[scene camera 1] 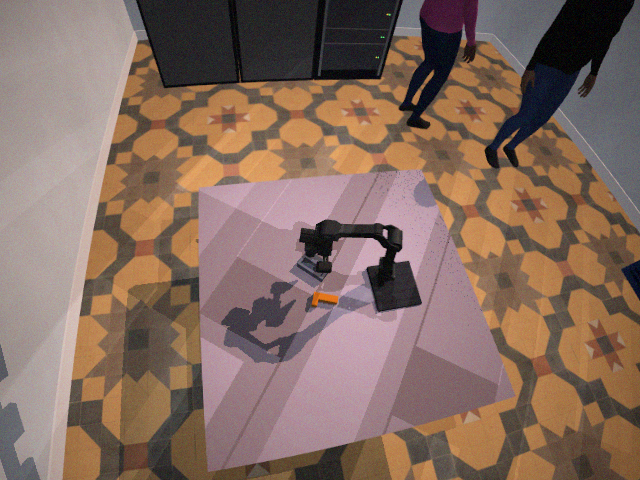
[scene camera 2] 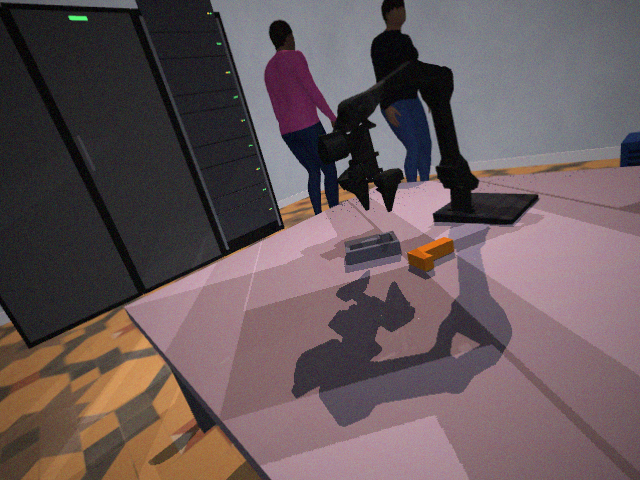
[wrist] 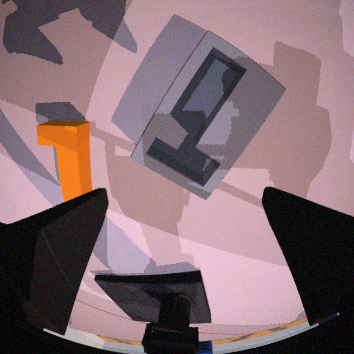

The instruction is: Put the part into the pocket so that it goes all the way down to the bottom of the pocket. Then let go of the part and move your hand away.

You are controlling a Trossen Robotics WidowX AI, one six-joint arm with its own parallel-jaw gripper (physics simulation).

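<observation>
The orange L-shaped part lies flat on the table beside the grey block. The grey block has an L-shaped pocket open on top; no part sits in it. My gripper is wide open and empty, pointing down above the table near the block. In the wrist view the block shows beyond the gap between the fingertips, and the part is at the left, its near end partly hidden by the left finger. In scene camera 1 the gripper partly covers the block.
The arm's black base plate stands on the pink table, to the part's right in scene camera 1. Shadows cross the table. Two people and dark cabinets stand beyond it.
</observation>
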